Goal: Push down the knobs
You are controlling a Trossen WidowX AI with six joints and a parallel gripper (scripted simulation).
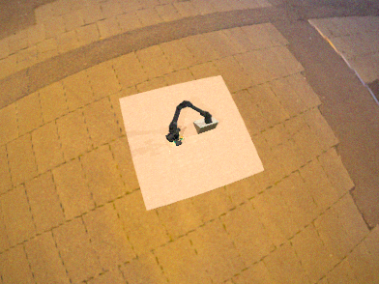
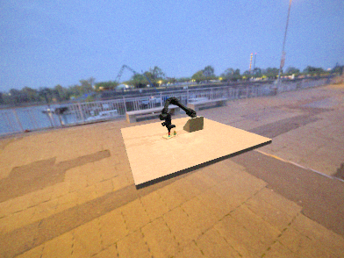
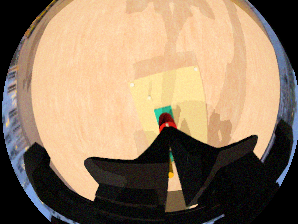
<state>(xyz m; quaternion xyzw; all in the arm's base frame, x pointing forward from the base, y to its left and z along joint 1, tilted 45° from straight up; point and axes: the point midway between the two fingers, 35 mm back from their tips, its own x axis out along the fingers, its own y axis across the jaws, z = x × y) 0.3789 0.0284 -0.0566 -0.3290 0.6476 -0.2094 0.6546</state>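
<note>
My gripper tip is 10 mm above the red knob. The rest, counted from my gripper tip: yellow knob: 70 mm behind, 10 mm to the right, 10 mm below.
</note>
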